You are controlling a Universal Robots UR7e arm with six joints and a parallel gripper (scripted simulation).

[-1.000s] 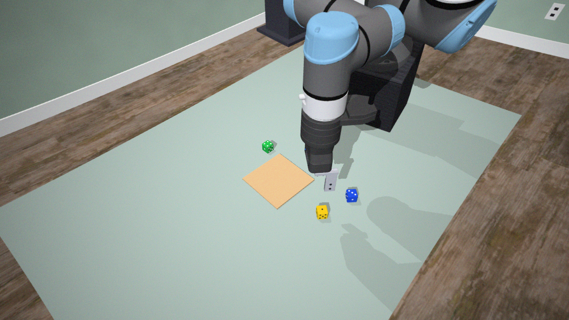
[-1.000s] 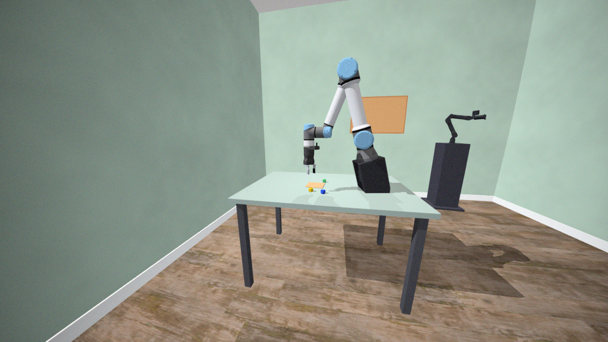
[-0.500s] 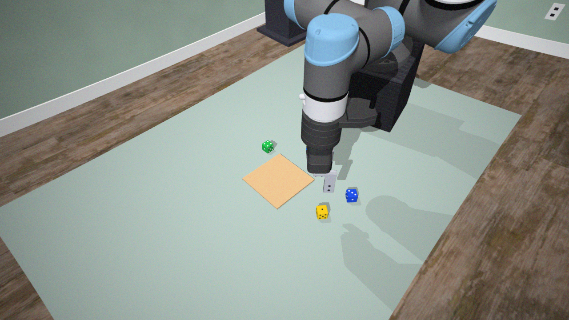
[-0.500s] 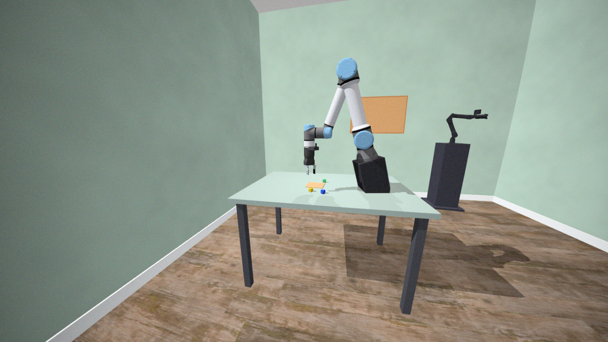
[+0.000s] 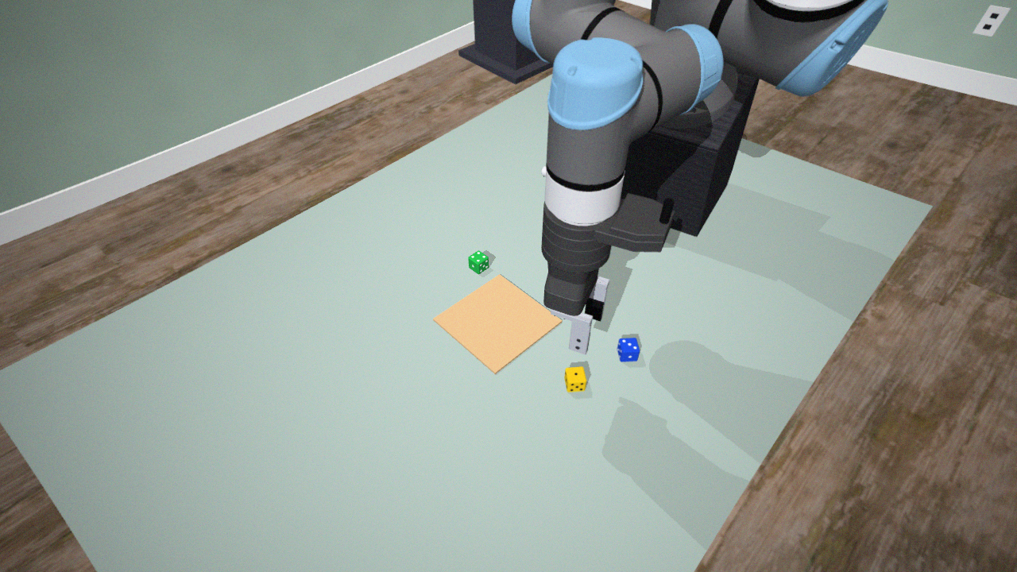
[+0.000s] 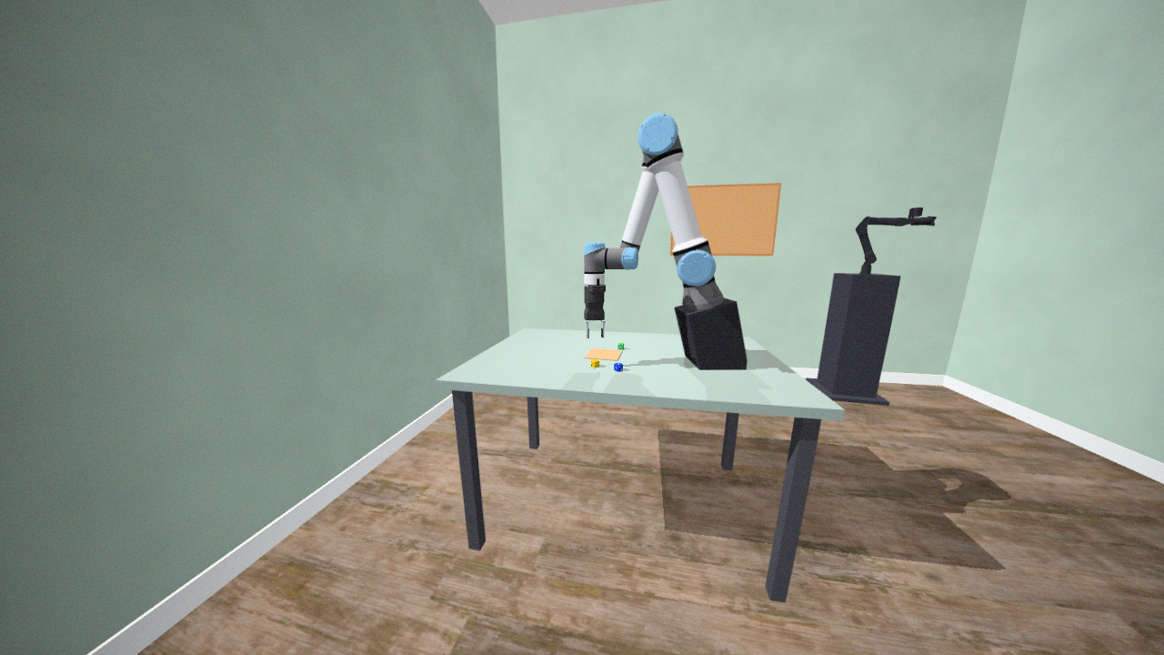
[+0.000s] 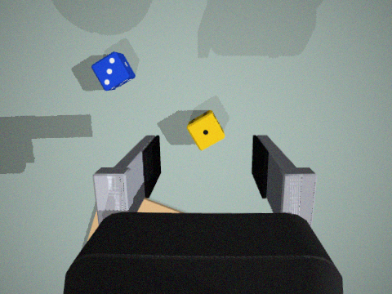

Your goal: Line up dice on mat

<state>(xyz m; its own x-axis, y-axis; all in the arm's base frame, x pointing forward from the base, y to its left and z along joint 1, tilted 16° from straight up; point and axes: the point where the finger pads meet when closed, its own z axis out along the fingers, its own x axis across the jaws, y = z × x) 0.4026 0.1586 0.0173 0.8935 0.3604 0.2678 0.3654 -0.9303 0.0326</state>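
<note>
The yellow die is 120 mm below my hand and 10 mm to the right of it. Also, from my hand: blue die (120 mm below, 90 mm behind, 10 mm to the left); green die (270 mm to the right, 120 mm below, 60 mm behind); orange mat (160 mm to the right, 130 mm below).
</note>
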